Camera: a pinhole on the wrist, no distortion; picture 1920 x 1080 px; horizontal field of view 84.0 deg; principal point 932.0 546.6 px. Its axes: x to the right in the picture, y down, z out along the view. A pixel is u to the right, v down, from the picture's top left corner.
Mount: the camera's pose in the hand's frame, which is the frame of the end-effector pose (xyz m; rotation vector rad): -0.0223 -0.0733 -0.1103 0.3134 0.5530 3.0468
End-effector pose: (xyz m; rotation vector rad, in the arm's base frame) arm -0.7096 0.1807 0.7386 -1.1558 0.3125 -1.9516
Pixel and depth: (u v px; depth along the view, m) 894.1 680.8 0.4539
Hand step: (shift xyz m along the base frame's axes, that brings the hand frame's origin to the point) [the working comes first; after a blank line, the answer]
In the camera's frame: -0.0161 0.0571 0.4539

0.2583 -0.0225 0.2123
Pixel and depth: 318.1 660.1 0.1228
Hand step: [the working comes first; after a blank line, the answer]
In the camera's frame: -0.0707 0.0131 0.1228

-0.0476 -0.0256 0.0676
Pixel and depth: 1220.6 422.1 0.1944
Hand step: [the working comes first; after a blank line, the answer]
In the camera's frame: 0.0526 -0.0227 0.1944

0.0750 0.0278 0.0066
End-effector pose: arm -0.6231 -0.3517 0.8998 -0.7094 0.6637 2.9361
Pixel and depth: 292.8 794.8 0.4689
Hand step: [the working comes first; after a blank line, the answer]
In the camera's frame: -0.2811 0.1092 0.4689

-0.4360 0.1380 0.0759
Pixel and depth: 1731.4 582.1 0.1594
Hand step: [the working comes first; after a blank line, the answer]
In the camera's frame: 0.1195 0.0053 0.1594

0.0722 0.0451 0.0902
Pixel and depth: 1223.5 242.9 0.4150
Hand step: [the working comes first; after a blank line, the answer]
In the camera's frame: 0.1135 -0.1182 0.4150

-0.0886 -0.0629 0.2978
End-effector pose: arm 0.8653 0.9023 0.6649 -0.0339 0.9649 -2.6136
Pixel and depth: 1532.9 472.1 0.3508
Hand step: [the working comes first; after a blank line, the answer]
In the camera's frame: 0.1977 -0.0245 0.3508

0.1969 -0.1606 0.1461
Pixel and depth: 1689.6 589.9 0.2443
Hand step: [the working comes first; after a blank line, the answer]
In the camera's frame: 0.1736 0.0099 0.2443

0.1594 -0.0553 0.1213
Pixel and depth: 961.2 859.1 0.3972
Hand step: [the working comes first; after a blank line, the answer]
In the camera's frame: 0.0109 0.1164 0.3972

-0.0171 -0.1701 0.2512
